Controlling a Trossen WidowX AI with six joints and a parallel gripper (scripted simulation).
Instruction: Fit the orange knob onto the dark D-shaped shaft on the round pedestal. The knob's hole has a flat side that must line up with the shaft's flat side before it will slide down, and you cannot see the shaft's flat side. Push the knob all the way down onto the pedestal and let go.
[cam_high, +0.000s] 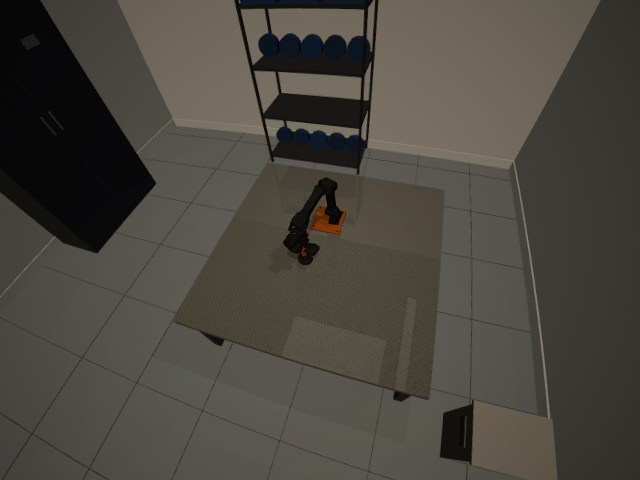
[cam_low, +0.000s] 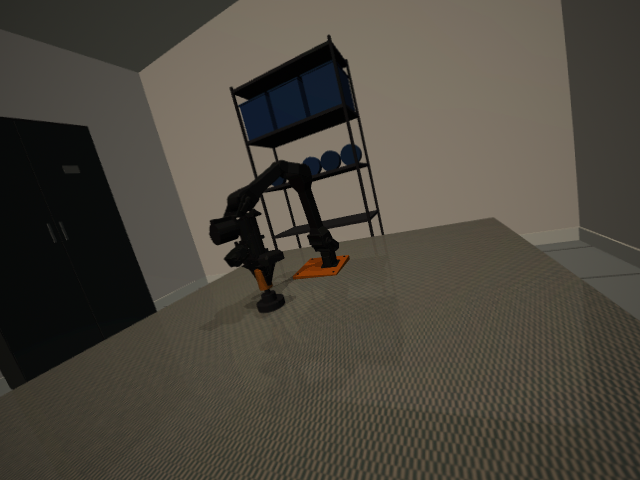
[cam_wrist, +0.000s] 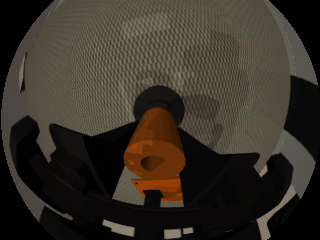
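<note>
My gripper tip is now 20 mm below the orange knob. From my gripper tip the other things lie so: pedestal (40 mm below).
</note>
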